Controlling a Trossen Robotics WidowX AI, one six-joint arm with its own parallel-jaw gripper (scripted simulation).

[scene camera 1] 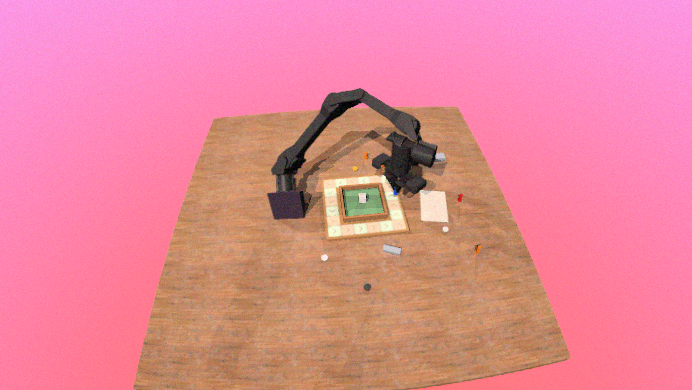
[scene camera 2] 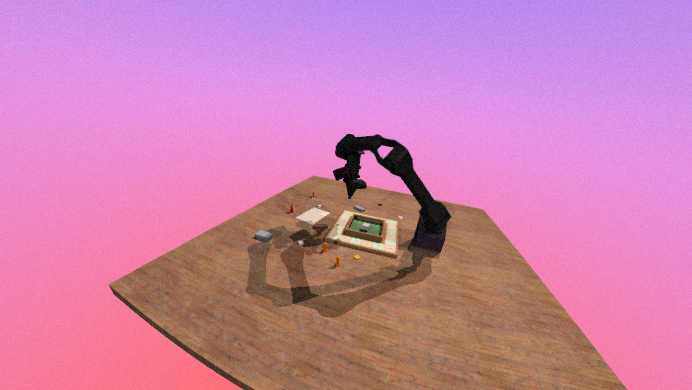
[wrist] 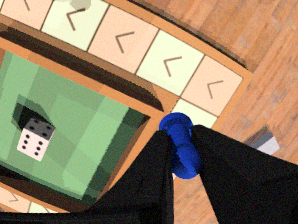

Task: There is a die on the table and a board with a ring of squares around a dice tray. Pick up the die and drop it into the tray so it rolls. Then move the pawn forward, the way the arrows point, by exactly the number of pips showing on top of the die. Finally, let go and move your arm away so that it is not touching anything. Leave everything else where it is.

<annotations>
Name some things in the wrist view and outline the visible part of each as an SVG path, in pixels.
The gripper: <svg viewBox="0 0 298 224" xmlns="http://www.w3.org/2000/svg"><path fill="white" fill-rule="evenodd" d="M168 131L160 129L160 131L154 133L152 139L148 141L140 155L137 155L125 173L122 173L120 180L113 184L112 188L104 196L98 198L98 201L94 202L92 208L78 213L0 212L0 224L174 224L174 184L172 168L170 168L170 140ZM190 127L190 136L192 136L193 144L196 145L197 151L201 153L202 168L198 175L200 175L202 186L204 186L206 194L208 194L213 212L216 213L218 224L298 224L297 164L271 156L269 153L266 155L266 153L259 151L259 149L251 148L245 143L239 143L233 137L213 131L213 129L209 129L205 125L196 124Z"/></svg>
A blue pawn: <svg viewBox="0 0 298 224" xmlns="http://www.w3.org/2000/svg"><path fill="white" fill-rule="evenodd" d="M169 113L169 115L166 115L161 120L160 129L168 131L170 140L170 168L172 168L173 175L180 177L180 179L193 179L193 177L196 177L201 172L202 159L201 153L197 151L196 145L193 144L192 136L190 136L190 127L193 125L192 120L182 112Z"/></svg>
A die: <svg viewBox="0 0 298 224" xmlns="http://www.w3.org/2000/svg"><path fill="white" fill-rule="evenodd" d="M33 116L25 125L19 140L19 147L16 149L27 153L33 159L41 161L41 157L47 151L49 140L52 139L53 131L55 131L56 127Z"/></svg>
</annotations>
